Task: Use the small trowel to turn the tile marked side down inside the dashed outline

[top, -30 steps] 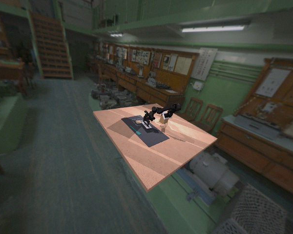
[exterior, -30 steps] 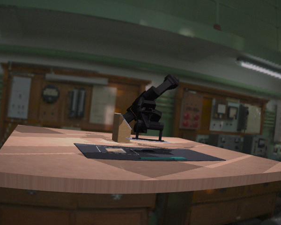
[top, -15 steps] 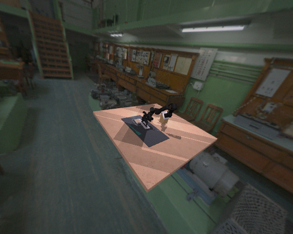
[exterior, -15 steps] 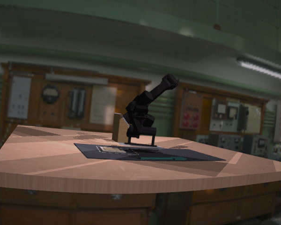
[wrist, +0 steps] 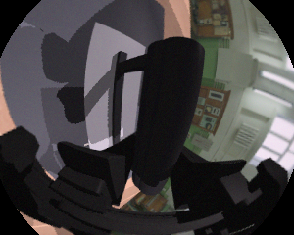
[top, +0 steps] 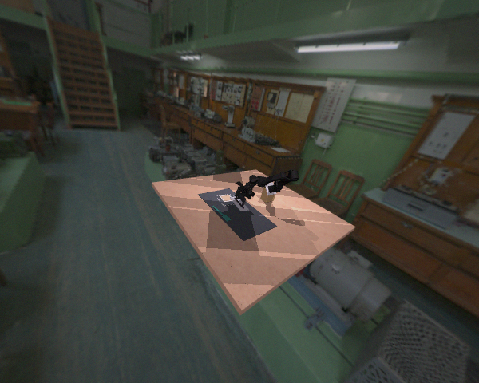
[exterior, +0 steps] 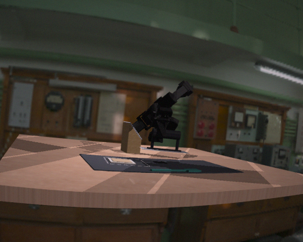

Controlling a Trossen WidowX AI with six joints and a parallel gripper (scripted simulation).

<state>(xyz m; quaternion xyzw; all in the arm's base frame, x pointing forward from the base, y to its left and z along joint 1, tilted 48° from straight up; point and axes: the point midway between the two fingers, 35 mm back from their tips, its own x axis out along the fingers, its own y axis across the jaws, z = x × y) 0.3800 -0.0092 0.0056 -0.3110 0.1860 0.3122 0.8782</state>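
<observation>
Right now the dark mat is 13 cm below my gripper tip, 1 cm to the left of it and 1 cm behind it. Round my gripper tip: tile: 16 cm to the right, 10 cm below, 4 cm behind; teal trowel: 13 cm ahead, 10 cm below, 3 cm to the left.
</observation>
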